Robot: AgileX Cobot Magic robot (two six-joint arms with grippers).
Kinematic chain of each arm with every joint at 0, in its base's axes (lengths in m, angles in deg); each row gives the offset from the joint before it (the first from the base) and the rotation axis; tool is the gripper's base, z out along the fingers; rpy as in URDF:
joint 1: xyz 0 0 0.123 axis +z
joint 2: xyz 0 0 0 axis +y
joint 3: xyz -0.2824 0 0.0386 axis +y
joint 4: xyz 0.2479 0 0.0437 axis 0.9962 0 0.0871
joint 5: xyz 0 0 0 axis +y
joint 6: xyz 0.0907 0 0.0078 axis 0.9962 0 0.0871
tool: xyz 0 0 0 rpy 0 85 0
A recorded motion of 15 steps. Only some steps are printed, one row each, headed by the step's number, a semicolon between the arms.
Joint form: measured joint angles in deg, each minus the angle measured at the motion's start. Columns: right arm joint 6, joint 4, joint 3, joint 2, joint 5, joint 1; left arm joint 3, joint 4, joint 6, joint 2, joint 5, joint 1.
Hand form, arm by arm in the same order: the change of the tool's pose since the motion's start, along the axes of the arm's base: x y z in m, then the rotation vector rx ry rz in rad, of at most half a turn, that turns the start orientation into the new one. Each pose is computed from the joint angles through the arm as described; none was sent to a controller.
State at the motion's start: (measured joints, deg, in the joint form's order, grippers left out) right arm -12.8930 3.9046 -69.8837 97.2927 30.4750 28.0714; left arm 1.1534 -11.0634 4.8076 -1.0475 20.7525 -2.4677
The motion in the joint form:
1: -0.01 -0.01 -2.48 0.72 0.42 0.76; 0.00 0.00 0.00 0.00 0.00 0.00
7: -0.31 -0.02 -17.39 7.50 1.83 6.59; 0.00 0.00 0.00 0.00 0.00 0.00
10: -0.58 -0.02 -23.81 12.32 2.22 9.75; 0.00 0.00 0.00 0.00 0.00 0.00
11: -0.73 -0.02 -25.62 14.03 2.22 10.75; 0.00 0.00 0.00 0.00 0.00 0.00
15: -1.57 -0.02 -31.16 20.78 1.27 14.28; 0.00 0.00 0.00 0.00 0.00 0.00
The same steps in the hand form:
1: 0.0040 0.0078 0.0078 0.0111 -0.0206 0.0139; 0.0000 0.0000 0.0000 0.0000 0.0000 0.0000
7: 0.0222 0.0670 0.0388 0.0706 -0.1221 0.1211; 0.0000 0.0000 0.0000 0.0000 0.0000 0.0000
10: 0.0271 0.1005 0.0370 0.0830 -0.1398 0.1800; 0.0000 0.0000 0.0000 0.0000 0.0000 0.0000
11: 0.0281 0.1113 0.0335 0.0838 -0.1416 0.1993; 0.0000 0.0000 0.0000 0.0000 0.0000 0.0000
15: 0.0301 0.1509 0.0099 0.0777 -0.1416 0.2707; 0.0000 0.0000 0.0000 0.0000 0.0000 0.0000

